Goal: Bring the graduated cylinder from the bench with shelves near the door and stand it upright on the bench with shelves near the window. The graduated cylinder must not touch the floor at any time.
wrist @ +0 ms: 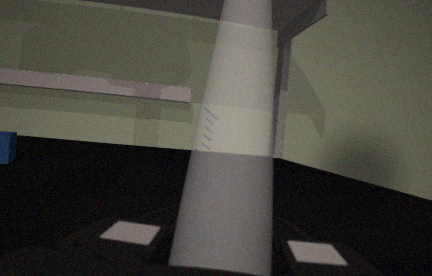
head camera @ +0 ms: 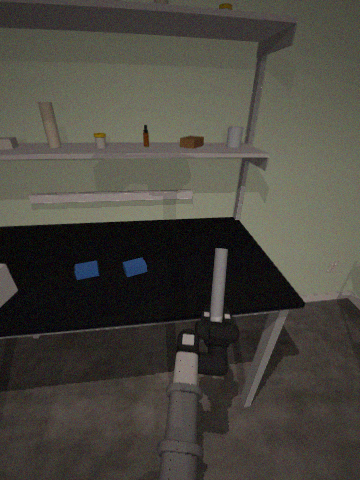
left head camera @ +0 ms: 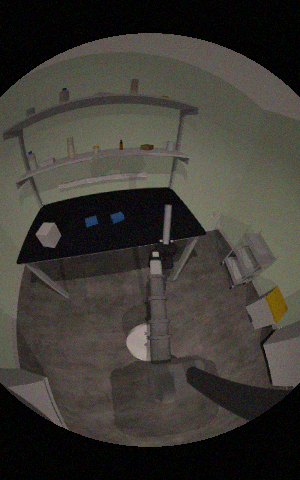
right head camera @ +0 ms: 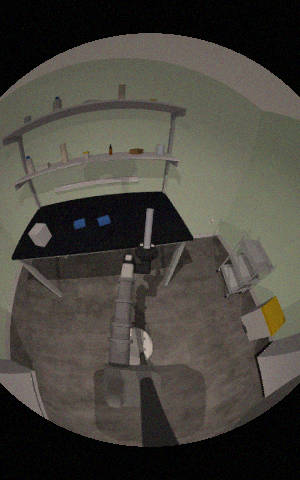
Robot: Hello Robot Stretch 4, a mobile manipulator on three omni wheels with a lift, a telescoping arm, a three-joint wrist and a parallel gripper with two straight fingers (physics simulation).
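Pixels of known places: gripper, fingertip midpoint: [wrist: 223, 225] [head camera: 215, 303] [left head camera: 164, 234] [right head camera: 146, 238]; robot's base, link origin: [left head camera: 146, 340] [right head camera: 132, 344].
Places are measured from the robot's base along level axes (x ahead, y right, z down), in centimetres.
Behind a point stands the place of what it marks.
Observation:
The graduated cylinder [head camera: 219, 285] @(z -99.2, x 68.9, y 9.5 cm) [left head camera: 167, 224] @(z -99.4, x 69.0, y 9.6 cm) [right head camera: 148, 227] @(z -99.8, x 69.4, y 9.7 cm) [wrist: 227, 190] @(z -93.2, x 64.3, y 9.2 cm) is a tall, pale, see-through tube with small blue marks. It stands roughly upright between the fingers and leans a little in the wrist view. My gripper [head camera: 217, 318] [left head camera: 166, 243] [right head camera: 147, 246] [wrist: 223, 225] @(z -90.0, x 69.2, y 9.3 cm) is shut on it near the front right edge of the black bench [head camera: 175, 240] @(z -88.7, x 113.4, y -10.5 cm) [left head camera: 135, 200] @(z -88.7, x 113.1, y -12.3 cm) [right head camera: 125, 201] @(z -88.7, x 118.5, y -12.8 cm). The cylinder's lower end is hidden by the gripper, so I cannot tell whether it touches the bench. The frames do not show whether this bench is the one near the window.
Two blue blocks [head camera: 86, 270] @(z -92.5, x 78.8, y -43.7 cm) [head camera: 135, 267] @(z -92.6, x 83.2, y -24.2 cm) and a white box [left head camera: 48, 235] @(z -99.5, x 57.6, y -68.0 cm) [right head camera: 40, 235] @(z -98.0, x 58.7, y -68.0 cm) are on the bench. Above it, the lower shelf [head camera: 125, 151] @(z -134.4, x 108.3, y -31.9 cm) holds bottles, jars and a brown box [head camera: 192, 142] @(z -137.0, x 122.2, y -4.2 cm). A cart [left head camera: 231, 272] @(z -14.8, x 71.7, y 121.4 cm) and a yellow-topped box [left head camera: 276, 304] @(z -42.3, x 2.1, y 160.9 cm) are at the right.

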